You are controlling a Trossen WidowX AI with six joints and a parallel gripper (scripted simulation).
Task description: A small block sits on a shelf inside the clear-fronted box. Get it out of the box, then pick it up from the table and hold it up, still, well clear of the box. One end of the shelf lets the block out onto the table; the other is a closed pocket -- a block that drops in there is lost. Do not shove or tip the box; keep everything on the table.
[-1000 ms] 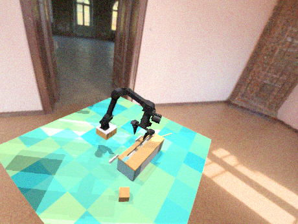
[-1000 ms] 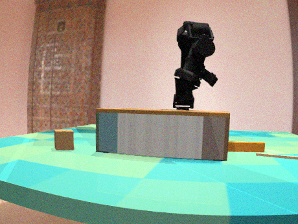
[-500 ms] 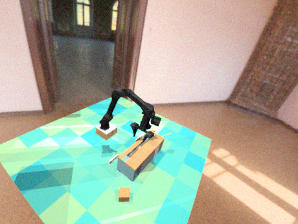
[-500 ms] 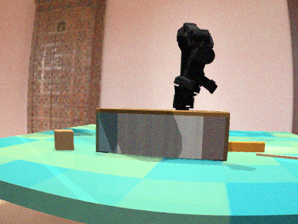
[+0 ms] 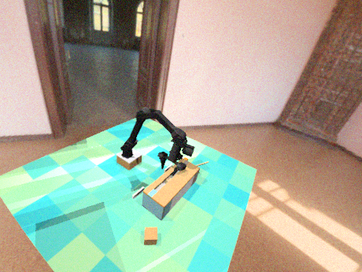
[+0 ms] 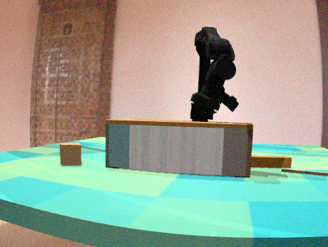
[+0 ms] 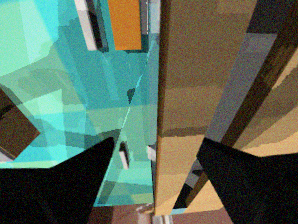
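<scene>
The box lies 4 cm below my gripper tip, 3 cm to the right of it and 3 cm ahead of it. From my gripper tip the other things lie so: thin rod: 33 cm to the left, 12 cm ahead, 10 cm below; tan block: 4 cm to the right, 4 cm ahead, 2 cm below; orange bar: 19 cm to the left, 9 cm below.
</scene>
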